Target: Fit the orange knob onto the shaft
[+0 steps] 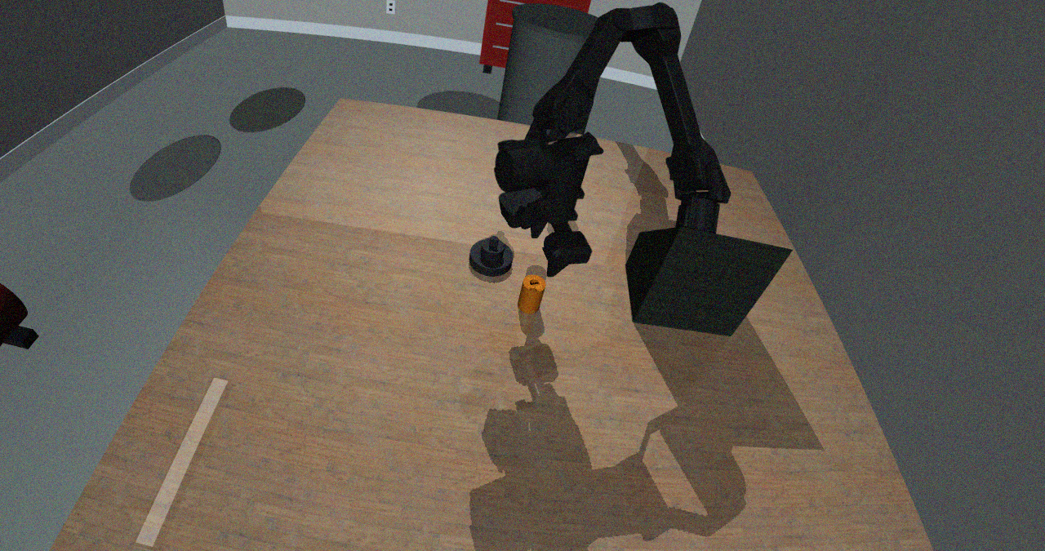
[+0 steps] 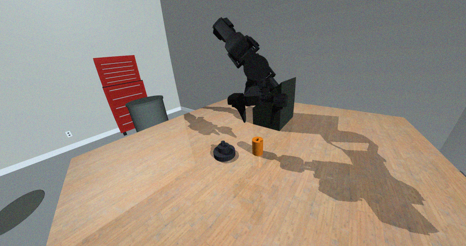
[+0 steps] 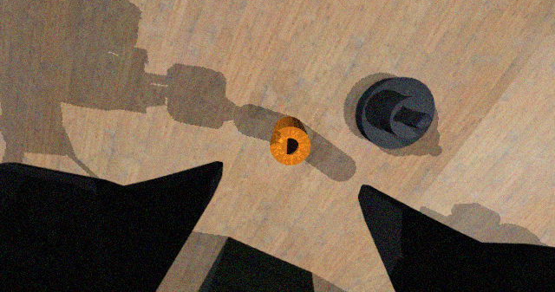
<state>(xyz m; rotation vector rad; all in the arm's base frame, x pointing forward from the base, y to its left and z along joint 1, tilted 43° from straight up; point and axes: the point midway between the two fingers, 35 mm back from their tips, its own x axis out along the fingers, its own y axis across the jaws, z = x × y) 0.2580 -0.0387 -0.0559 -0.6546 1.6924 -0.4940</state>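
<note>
Right now my gripper tip is 100 mm above the orange knob. Round my gripper tip: dark round pedestal 60 mm ahead, 110 mm to the right, 90 mm below.
</note>
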